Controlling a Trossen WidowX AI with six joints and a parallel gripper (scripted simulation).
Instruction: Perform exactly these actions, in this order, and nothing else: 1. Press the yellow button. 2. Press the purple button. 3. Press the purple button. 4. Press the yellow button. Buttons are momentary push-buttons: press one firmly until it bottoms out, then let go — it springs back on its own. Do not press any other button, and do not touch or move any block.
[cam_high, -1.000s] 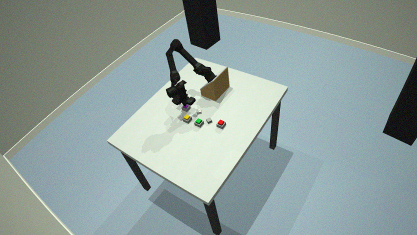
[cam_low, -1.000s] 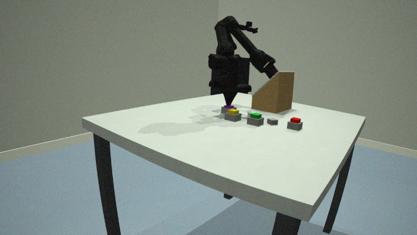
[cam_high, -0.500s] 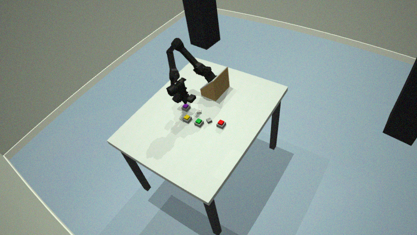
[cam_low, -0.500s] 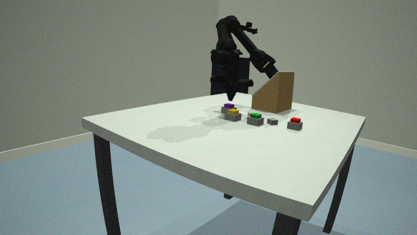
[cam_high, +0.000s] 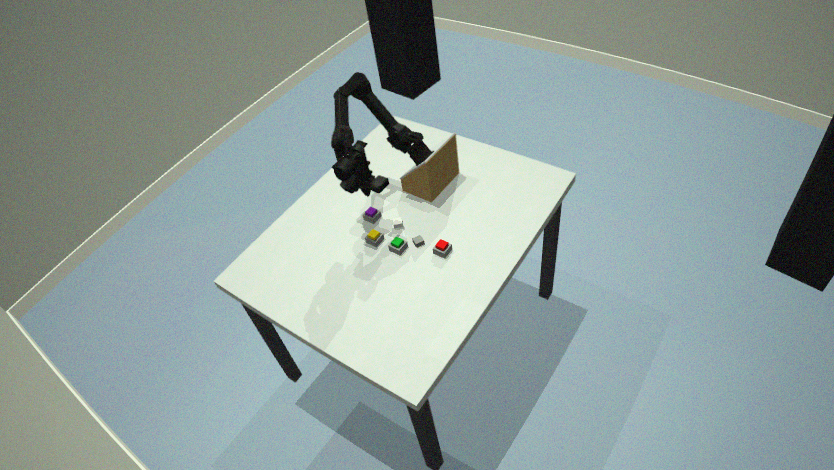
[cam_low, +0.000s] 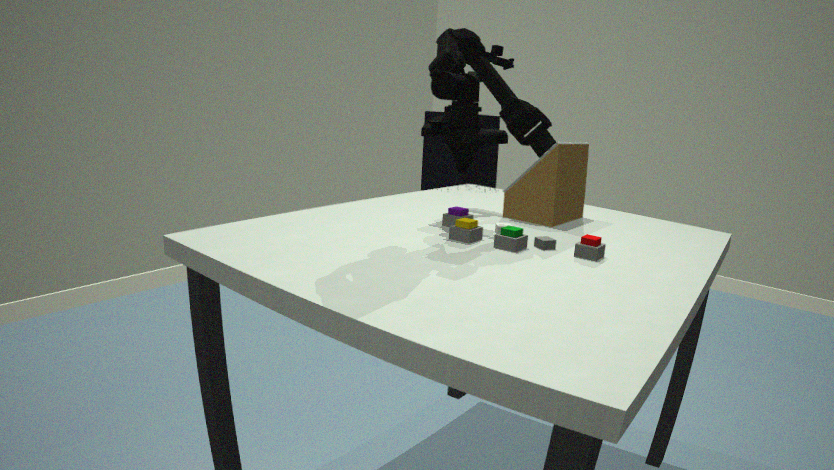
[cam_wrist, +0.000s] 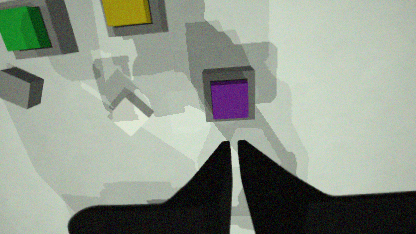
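The yellow button is 80 mm ahead of my gripper tip, 80 mm to the left of it and 80 mm below it. Round my gripper tip: green button (60 mm ahead, 180 mm to the left, 80 mm below); then purple button (80 mm below); then white block (30 mm behind, 100 mm to the left, 110 mm below).
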